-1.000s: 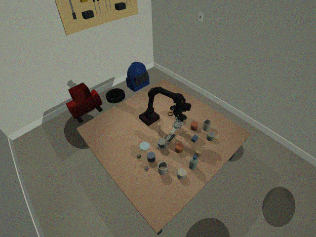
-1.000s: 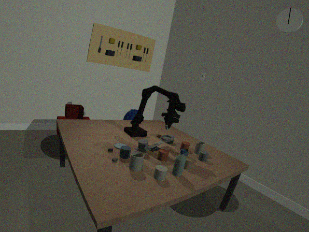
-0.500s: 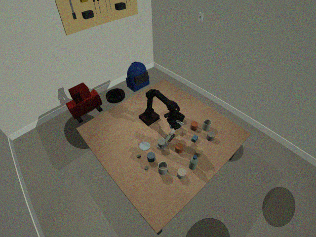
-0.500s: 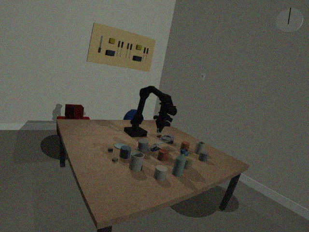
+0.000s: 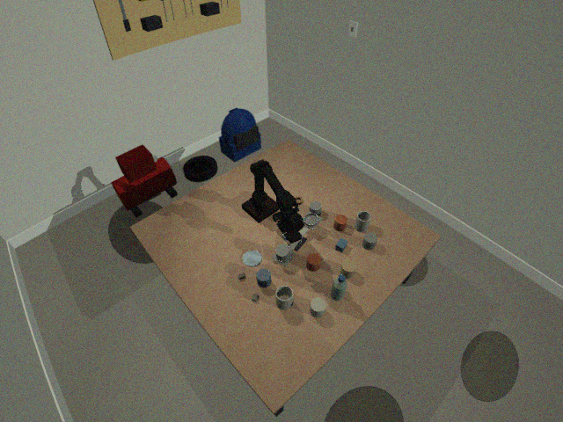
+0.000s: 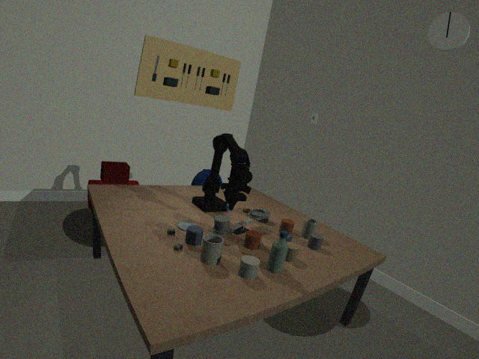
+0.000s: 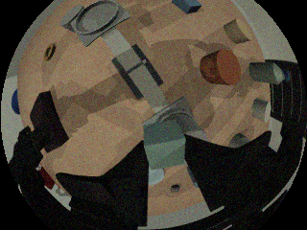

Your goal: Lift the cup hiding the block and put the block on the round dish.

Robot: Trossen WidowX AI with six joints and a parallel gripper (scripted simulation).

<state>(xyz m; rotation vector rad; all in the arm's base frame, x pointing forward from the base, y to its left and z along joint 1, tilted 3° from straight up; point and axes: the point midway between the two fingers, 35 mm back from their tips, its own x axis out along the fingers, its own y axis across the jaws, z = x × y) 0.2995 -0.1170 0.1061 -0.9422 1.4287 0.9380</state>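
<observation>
My gripper tip is now 15 cm to the left of the round pale-blue dish, 12 cm above it and 11 cm past it. Also, from my gripper tip: blue cylinder 19 cm to the right, 9 cm below, 3 cm ahead; then bottle 36 cm ahead, 5 cm to the right, 1 cm below.
</observation>
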